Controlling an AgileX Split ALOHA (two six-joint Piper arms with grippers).
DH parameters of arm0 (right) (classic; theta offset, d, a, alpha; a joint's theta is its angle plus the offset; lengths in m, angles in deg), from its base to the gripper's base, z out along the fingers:
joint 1: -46.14 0.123 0 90
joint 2: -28.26 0 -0.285 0
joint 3: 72.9 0 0.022 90
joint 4: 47.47 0.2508 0 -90
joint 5: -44.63 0 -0.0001 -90
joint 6: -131.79 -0.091 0 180
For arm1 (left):
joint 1: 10.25 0.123 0 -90
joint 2: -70.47 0 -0.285 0
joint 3: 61.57 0 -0.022 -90
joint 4: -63.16 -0.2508 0 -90
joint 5: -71.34 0 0.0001 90
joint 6: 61.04 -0.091 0 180
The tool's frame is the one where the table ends.
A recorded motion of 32 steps. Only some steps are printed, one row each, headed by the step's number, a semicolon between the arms.
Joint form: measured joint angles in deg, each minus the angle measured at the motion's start. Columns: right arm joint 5, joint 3, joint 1, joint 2, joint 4, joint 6; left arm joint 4, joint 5, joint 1, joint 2, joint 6, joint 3.
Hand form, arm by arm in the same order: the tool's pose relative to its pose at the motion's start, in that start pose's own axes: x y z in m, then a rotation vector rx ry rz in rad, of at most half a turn. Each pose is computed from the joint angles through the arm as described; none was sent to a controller.
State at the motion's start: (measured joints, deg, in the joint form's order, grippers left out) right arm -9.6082 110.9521 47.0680 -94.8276 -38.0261 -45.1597; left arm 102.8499 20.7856 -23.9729 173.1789 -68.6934 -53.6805
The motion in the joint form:
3: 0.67 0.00 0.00 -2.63 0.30 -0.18; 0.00 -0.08 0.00 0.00 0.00 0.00
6: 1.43 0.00 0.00 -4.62 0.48 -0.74; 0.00 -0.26 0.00 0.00 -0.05 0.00
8: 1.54 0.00 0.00 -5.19 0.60 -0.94; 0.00 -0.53 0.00 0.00 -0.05 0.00
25: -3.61 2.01 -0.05 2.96 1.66 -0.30; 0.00 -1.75 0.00 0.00 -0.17 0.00
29: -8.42 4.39 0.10 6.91 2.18 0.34; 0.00 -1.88 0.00 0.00 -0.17 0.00
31: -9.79 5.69 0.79 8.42 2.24 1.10; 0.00 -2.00 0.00 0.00 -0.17 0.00
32: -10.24 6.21 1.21 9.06 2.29 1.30; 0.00 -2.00 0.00 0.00 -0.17 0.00
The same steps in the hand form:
3: -0.0007 -0.0021 0.0182 -0.0015 0.0335 0.0124; 0.0001 0.0000 0.0000 0.0002 0.0014 0.0000
6: -0.0010 -0.0039 0.0320 -0.0012 0.0545 0.0288; 0.0004 -0.0001 0.0000 0.0006 0.0045 0.0009
8: -0.0009 -0.0043 0.0359 -0.0021 0.0624 0.0349; 0.0008 -0.0001 0.0000 0.0012 0.0092 0.0009
25: -0.0010 0.0062 -0.0282 -0.0314 -0.0241 0.0094; 0.0028 -0.0004 0.0000 0.0041 0.0303 0.0030
29: 0.0022 0.0135 -0.0647 -0.0486 -0.0495 -0.0185; 0.0030 -0.0004 -0.0001 0.0044 0.0325 0.0030
31: 0.0030 0.0205 -0.0799 -0.0540 -0.0725 -0.0514; 0.0031 -0.0004 -0.0001 0.0047 0.0346 0.0030
32: 0.0035 0.0242 -0.0861 -0.0569 -0.0836 -0.0651; 0.0031 -0.0004 -0.0001 0.0047 0.0346 0.0030

